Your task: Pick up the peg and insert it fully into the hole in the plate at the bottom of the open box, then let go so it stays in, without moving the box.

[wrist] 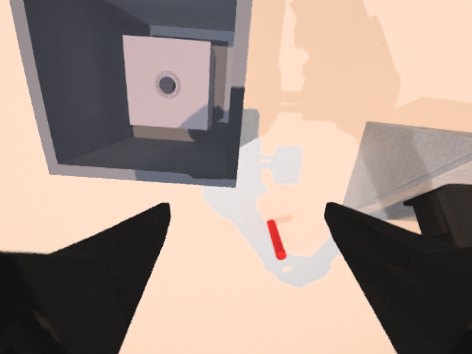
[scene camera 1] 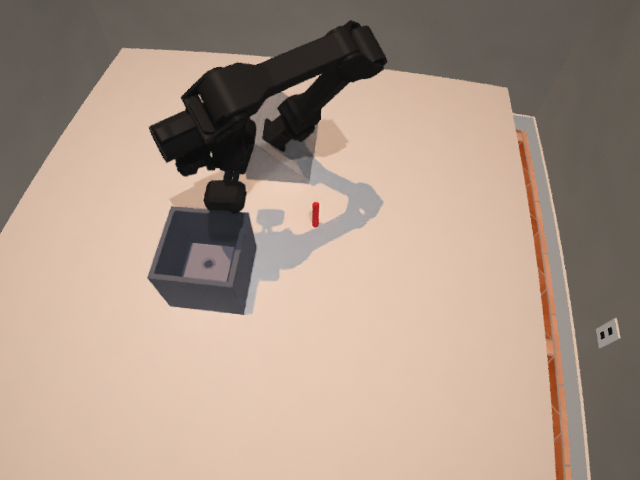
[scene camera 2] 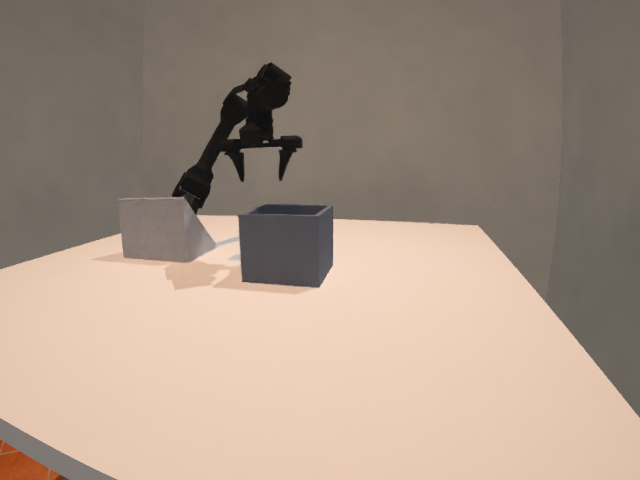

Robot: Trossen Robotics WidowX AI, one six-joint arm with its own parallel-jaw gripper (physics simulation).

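Pixels of known places: gripper, fingertip midpoint: (wrist: 248, 209) (scene camera 2: 261, 181); arm's base, link origin: (wrist: 447, 195) (scene camera 1: 274, 135) (scene camera 2: 179, 218).
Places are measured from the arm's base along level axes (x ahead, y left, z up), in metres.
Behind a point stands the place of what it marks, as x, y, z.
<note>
The red peg (scene camera 1: 315, 214) @(0.189, 0.105, -0.048) (wrist: 276, 240) @(0.184, 0.099, -0.045) lies on its side on the table, apart from the box. It does not show in scene camera 2. The dark open box (scene camera 1: 206, 295) @(0.405, -0.092, -0.015) (scene camera 2: 280, 249) @(0.324, -0.188, -0.028) (wrist: 143, 175) @(0.326, -0.033, 0.037) stands upright. Inside, at its bottom, is the pale plate (scene camera 1: 196, 270) @(0.340, -0.131, -0.043) (wrist: 145, 110) @(0.351, -0.082, -0.042), and its round hole (scene camera 1: 208, 263) @(0.316, -0.113, -0.056) (wrist: 167, 85) looks empty. My gripper (scene camera 2: 261, 180) @(0.242, -0.035, 0.093) (wrist: 248, 209) @(0.242, -0.035, 0.093) is open and empty, with its fingers pointing down. It hangs high above the table, above the level of the box rim. In scene camera 1 its fingertips are hidden.
A grey wedge-shaped block (scene camera 1: 279, 167) @(0.060, 0.015, -0.046) (scene camera 2: 155, 229) @(-0.037, -0.068, -0.018) (wrist: 395, 155) @(0.057, -0.039, -0.028) stands on the table near the arm's base, beside the box with a gap between them. In the wrist view it is at the right, partly behind a dark part of the arm. The arm's shadow falls around the peg.
</note>
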